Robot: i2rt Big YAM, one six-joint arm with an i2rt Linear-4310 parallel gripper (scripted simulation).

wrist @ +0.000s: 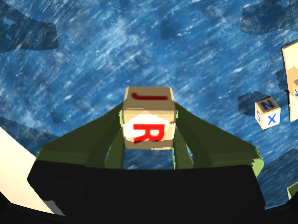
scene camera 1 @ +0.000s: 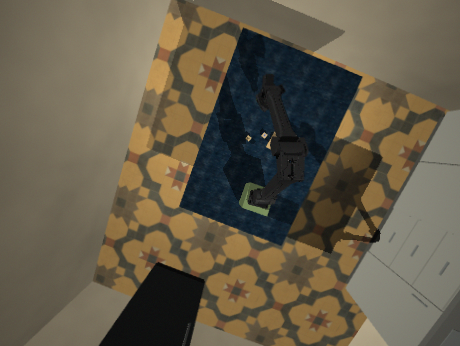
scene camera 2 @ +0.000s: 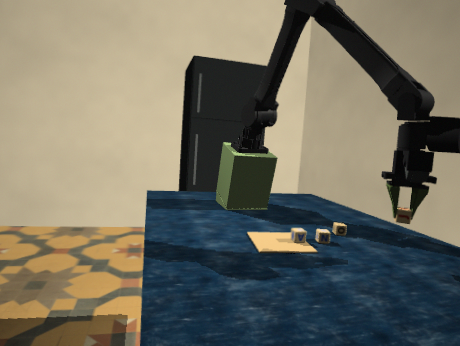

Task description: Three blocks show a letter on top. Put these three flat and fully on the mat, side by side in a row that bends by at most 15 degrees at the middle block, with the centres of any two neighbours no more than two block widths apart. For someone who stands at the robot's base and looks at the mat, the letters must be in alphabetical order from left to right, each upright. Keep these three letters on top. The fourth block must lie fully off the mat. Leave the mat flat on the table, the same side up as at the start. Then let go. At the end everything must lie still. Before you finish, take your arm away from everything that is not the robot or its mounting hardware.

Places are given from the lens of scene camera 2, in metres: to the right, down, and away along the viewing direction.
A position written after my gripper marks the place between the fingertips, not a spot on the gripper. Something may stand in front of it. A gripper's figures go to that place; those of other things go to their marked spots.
my gripper [scene camera 2: 402, 218]: 0.38, 0.10, 0.63
tan mat [scene camera 2: 265, 242]: 0.09, 0.17, 0.72
